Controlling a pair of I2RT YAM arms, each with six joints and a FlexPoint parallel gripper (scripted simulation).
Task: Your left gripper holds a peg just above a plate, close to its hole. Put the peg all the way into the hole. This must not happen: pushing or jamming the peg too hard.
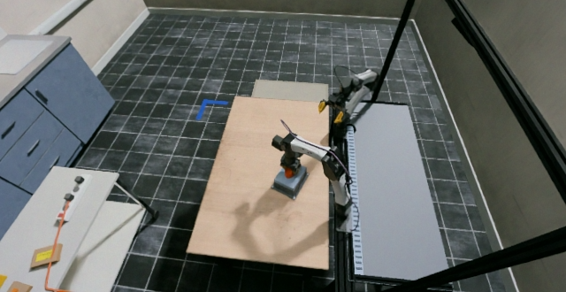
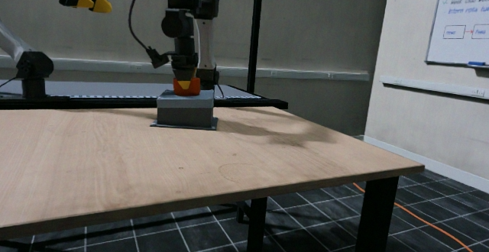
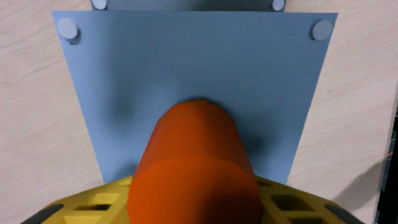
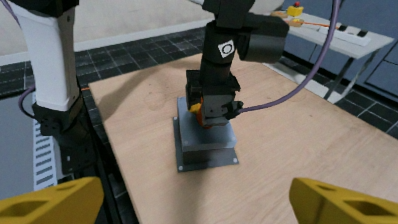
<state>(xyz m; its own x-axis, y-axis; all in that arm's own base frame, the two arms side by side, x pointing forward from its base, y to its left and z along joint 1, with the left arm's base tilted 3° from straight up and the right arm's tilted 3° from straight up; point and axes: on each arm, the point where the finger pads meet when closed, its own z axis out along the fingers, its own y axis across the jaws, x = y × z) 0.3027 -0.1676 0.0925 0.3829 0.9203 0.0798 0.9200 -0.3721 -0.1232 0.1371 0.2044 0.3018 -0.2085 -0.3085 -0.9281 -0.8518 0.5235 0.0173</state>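
Observation:
Right now the orange peg is 2 cm below my left hand. The rest, counted from my left hand: blue-grey plate: 5 cm below.

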